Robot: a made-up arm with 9 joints. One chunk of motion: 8 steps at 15 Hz.
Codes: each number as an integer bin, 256 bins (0 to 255) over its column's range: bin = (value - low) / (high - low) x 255, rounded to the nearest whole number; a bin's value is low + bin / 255 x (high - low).
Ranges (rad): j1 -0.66..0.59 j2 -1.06..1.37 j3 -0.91..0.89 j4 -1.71..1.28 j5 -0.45..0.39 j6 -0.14..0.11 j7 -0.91..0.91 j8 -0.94..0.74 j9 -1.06..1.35
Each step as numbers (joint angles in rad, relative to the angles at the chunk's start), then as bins.
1 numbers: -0.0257 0.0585 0.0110 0.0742 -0.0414 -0.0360 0.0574 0.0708 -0.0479
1 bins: 129 117 130 152 124 106 136 153 107
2 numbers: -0.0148 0.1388 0.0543 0.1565 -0.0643 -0.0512 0.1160 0.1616 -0.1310
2 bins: 132 126 137 159 117 91 144 167 98
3 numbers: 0.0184 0.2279 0.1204 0.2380 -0.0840 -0.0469 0.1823 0.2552 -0.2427
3 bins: 138 135 146 166 111 95 153 181 86
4 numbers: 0.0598 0.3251 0.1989 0.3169 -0.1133 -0.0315 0.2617 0.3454 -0.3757
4 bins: 147 145 157 173 102 111 164 195 72
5 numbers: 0.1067 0.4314 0.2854 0.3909 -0.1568 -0.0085 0.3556 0.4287 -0.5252
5 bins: 156 157 169 179 89 134 177 208 57
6 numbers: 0.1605 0.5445 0.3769 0.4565 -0.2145 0.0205 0.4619 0.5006 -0.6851
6 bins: 167 168 182 185 71 164 192 219 40
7 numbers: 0.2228 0.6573 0.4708 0.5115 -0.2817 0.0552 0.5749 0.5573 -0.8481
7 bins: 180 180 196 189 51 199 208 227 22
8 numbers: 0.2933 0.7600 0.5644 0.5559 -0.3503 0.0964 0.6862 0.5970 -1.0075
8 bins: 194 191 209 193 30 241 224 233 6
